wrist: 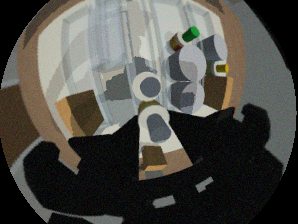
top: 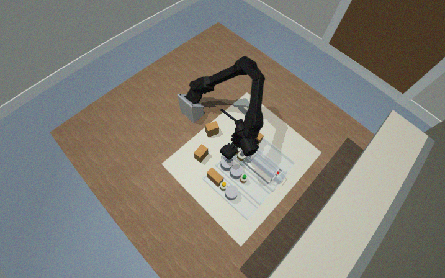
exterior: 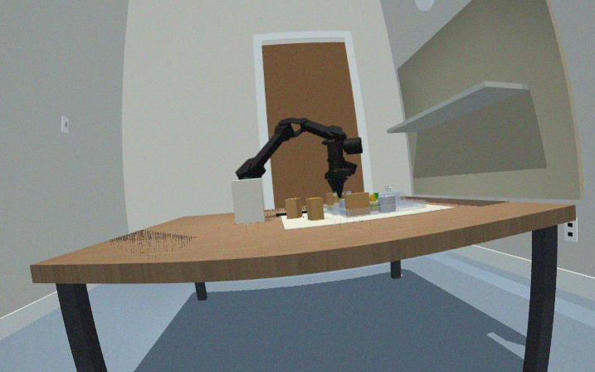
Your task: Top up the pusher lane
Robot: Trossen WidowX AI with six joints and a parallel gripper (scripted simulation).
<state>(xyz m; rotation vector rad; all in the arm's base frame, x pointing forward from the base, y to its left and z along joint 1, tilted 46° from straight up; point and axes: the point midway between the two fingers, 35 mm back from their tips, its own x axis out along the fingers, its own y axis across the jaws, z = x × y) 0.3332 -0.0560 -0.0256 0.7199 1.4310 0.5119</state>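
My gripper tip is 150 mm short of the clear-sided sprung lane, 40 mm above it and 10 mm to the right of it. The rest, counted from my gripper tip: red mark 230 mm ahead, 20 mm to the left, 10 mm above; black rod 160 mm to the left, 150 mm behind, 50 mm below.
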